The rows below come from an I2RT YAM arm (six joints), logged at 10 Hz.
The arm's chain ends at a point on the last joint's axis. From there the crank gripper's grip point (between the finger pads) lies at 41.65 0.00 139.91 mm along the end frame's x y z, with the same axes.
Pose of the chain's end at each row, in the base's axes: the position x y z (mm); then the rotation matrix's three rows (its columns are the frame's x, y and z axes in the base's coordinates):
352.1, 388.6, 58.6; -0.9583, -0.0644, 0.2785; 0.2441, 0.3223, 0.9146; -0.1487, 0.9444, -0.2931
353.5, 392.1, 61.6; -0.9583, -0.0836, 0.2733; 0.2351, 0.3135, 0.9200; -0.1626, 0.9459, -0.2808
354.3, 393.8, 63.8; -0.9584, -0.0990, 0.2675; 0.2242, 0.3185, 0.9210; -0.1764, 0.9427, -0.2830
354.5, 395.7, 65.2; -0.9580, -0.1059, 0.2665; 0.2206, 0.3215, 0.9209; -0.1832, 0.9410, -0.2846
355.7, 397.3, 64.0; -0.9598, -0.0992, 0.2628; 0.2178, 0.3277, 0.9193; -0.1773, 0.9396, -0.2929
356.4, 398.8, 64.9; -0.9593, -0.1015, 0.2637; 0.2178, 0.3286, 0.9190; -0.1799, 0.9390, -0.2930
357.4, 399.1, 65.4; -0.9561, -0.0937, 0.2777; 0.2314, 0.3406, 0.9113; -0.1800, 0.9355, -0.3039
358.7, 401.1, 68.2; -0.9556, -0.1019, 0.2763; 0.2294, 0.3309, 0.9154; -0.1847, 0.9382, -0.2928
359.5, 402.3, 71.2; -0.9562, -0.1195, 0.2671; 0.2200, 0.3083, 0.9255; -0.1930, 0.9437, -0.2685
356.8, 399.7, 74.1; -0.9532, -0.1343, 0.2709; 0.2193, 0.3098, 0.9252; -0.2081, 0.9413, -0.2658
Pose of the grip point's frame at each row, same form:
351.2, 526.7, 11.4; -0.9583, -0.0644, 0.2785; 0.2441, 0.3223, 0.9146; -0.1487, 0.9444, -0.2931
351.8, 530.6, 15.5; -0.9583, -0.0836, 0.2733; 0.2351, 0.3135, 0.9200; -0.1626, 0.9459, -0.2808
351.8, 532.0, 16.9; -0.9584, -0.0990, 0.2675; 0.2242, 0.3185, 0.9210; -0.1764, 0.9427, -0.2830
351.9, 533.7, 17.8; -0.9580, -0.1059, 0.2665; 0.2206, 0.3215, 0.9209; -0.1832, 0.9410, -0.2846
352.5, 535.0, 15.6; -0.9598, -0.0992, 0.2628; 0.2178, 0.3277, 0.9193; -0.1773, 0.9396, -0.2929
353.3, 536.4, 16.4; -0.9593, -0.1015, 0.2637; 0.2178, 0.3286, 0.9190; -0.1799, 0.9390, -0.2930
356.4, 536.2, 15.4; -0.9561, -0.0937, 0.2777; 0.2314, 0.3406, 0.9113; -0.1800, 0.9355, -0.3039
357.6, 538.7, 19.5; -0.9556, -0.1019, 0.2763; 0.2294, 0.3309, 0.9154; -0.1847, 0.9382, -0.2928
357.0, 540.9, 25.6; -0.9562, -0.1195, 0.2671; 0.2200, 0.3083, 0.9255; -0.1930, 0.9437, -0.2685
355.0, 538.3, 28.2; -0.9532, -0.1343, 0.2709; 0.2193, 0.3098, 0.9252; -0.2081, 0.9413, -0.2658

